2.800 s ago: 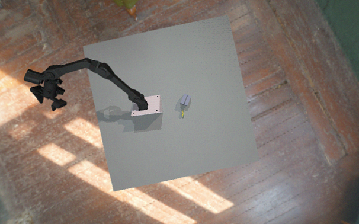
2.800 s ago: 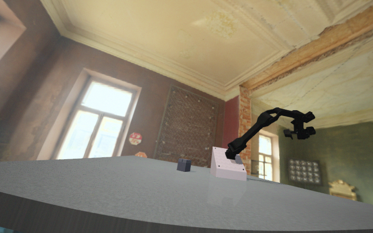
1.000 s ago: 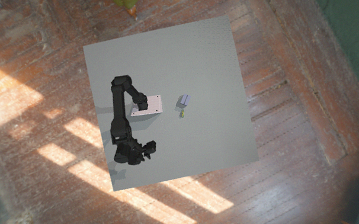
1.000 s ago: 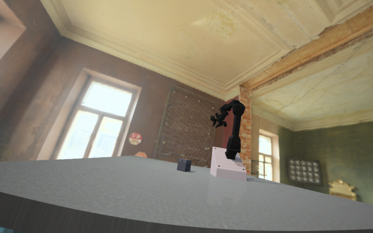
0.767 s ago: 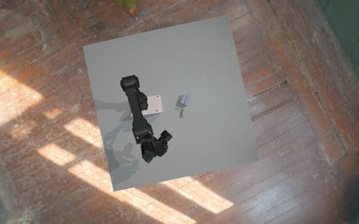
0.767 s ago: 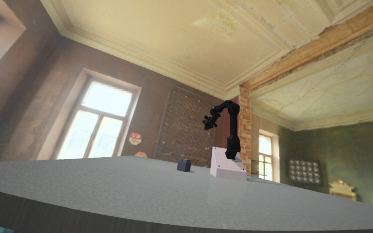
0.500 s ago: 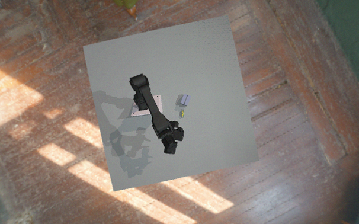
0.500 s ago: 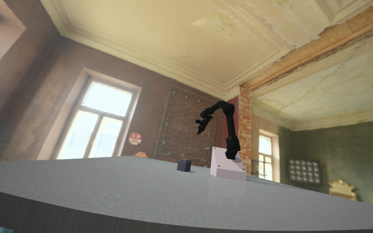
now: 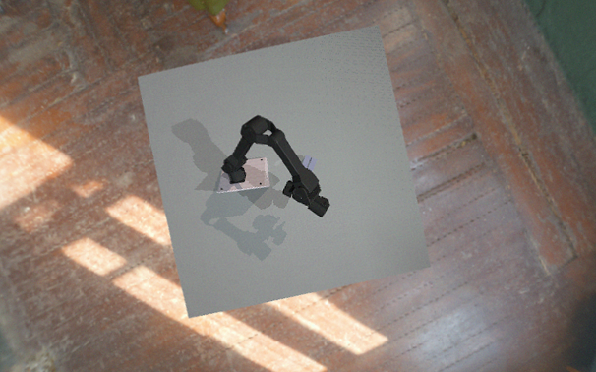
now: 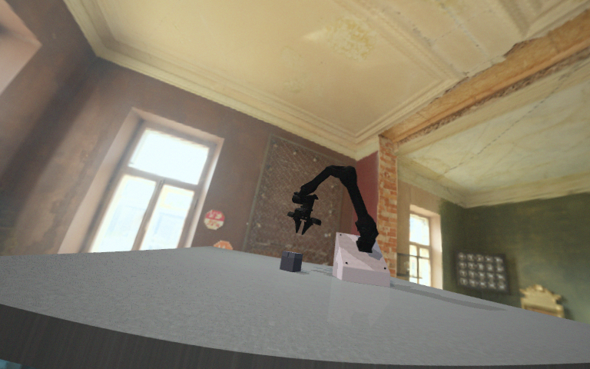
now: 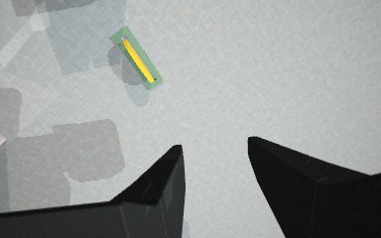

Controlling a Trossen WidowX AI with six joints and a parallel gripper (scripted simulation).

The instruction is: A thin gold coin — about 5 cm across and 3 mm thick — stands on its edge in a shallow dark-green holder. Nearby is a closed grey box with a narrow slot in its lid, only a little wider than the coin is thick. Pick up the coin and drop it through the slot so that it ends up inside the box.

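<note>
Now: the thin gold coin 1 cm behind my gripper tip, 4 cm to the left of it and 15 cm below it.
</note>
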